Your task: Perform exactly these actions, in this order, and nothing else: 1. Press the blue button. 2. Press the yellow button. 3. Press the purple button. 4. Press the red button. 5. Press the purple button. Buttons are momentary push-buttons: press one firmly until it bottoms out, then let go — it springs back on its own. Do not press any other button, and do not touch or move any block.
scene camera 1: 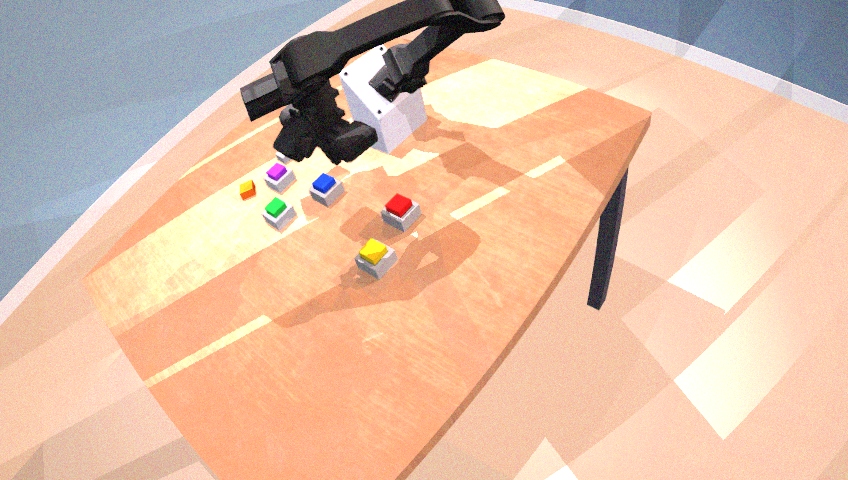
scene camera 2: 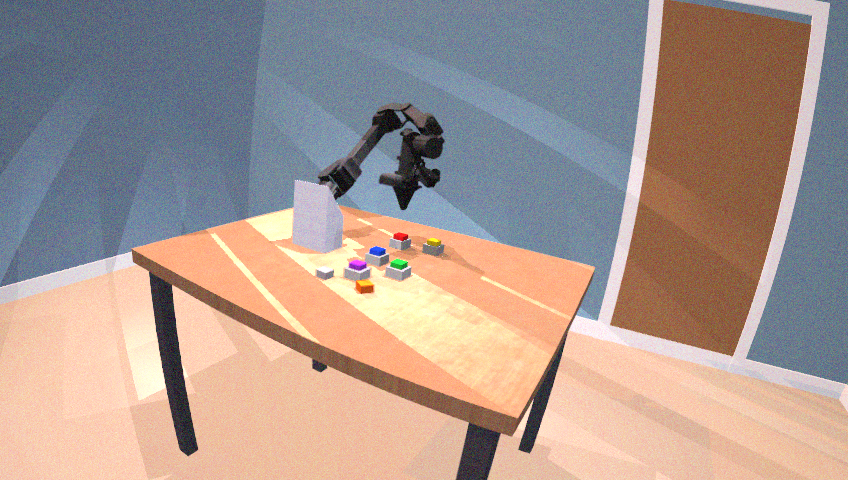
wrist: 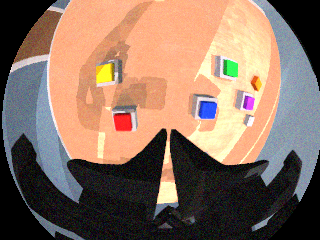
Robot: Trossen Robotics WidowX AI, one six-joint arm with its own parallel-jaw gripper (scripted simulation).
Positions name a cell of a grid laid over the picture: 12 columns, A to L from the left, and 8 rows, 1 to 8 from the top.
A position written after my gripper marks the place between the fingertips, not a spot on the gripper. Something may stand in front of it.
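Observation:
My gripper (scene camera 1: E3) shut, holding nothing. Gripper (scene camera 2: F4) visible too. Gripper (wrist: G5) as well.

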